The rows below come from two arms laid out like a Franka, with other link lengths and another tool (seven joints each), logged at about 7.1 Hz.
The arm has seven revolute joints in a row. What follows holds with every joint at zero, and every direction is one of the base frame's. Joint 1 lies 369.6 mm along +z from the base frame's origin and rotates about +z. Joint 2 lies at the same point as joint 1 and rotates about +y. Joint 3 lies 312.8 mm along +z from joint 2 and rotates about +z. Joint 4 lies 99 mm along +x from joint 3 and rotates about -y. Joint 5 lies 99.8 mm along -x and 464.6 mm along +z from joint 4 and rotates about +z. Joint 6 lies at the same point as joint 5 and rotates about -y. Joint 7 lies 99.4 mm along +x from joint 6 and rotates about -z. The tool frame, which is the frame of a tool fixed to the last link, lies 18 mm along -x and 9 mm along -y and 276.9 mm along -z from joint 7; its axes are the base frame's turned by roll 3.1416, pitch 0.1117 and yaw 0.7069 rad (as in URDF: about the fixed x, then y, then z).
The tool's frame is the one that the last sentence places.
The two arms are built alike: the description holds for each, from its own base.
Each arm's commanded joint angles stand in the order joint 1, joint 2, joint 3, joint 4, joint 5, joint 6, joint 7.
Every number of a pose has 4 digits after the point. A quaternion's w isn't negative.
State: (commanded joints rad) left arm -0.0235 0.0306 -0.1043 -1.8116 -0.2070 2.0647 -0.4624; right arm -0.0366 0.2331 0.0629 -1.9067 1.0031 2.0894 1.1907
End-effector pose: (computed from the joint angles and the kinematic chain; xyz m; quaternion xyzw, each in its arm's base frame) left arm 0.7179 -0.1499 0.4077 0.8384 0.5165 -0.0176 0.1735; right arm 0.7351 0.1940 0.2938 -0.7857 0.4179 0.1721 0.4224
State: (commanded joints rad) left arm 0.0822 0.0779 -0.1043 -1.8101 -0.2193 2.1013 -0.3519; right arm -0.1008 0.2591 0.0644 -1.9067 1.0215 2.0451 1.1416
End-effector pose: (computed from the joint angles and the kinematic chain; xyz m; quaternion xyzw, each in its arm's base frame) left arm 0.7389 -0.0729 0.3794 0.8363 0.5202 -0.0093 0.1727; right arm 0.7347 0.1574 0.2786 -0.7760 0.4214 0.1812 0.4330
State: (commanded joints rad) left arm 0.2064 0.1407 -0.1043 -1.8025 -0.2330 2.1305 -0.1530; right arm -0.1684 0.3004 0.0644 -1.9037 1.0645 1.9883 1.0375
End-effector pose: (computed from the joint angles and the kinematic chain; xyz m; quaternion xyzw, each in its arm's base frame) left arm 0.7487 0.0214 0.3414 0.8524 0.4960 -0.0023 0.1655; right arm 0.7319 0.1222 0.2595 -0.7679 0.4076 0.1874 0.4573
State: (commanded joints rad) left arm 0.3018 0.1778 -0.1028 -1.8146 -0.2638 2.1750 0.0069; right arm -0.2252 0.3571 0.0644 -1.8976 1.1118 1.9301 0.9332
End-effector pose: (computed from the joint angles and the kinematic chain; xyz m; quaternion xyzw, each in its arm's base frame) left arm 0.7476 0.0939 0.3129 0.8612 0.4793 0.0089 0.1691; right arm 0.7261 0.0960 0.2346 -0.7567 0.3917 0.1967 0.4851
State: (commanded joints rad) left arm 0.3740 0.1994 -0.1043 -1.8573 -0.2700 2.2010 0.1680; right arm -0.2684 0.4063 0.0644 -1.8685 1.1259 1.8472 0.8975
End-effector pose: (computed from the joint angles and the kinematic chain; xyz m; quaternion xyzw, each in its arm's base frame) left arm 0.7269 0.1458 0.2743 0.8804 0.4472 0.0049 0.1580; right arm 0.7198 0.0801 0.2257 -0.7436 0.3792 0.2197 0.5050
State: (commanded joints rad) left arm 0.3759 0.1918 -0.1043 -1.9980 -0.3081 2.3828 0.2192; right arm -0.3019 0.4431 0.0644 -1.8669 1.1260 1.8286 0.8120
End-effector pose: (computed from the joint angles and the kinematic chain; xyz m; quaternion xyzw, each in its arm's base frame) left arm 0.7151 0.1510 0.2210 0.8774 0.4509 0.0318 0.1604; right arm 0.7122 0.0608 0.2033 -0.7480 0.3616 0.2131 0.5142
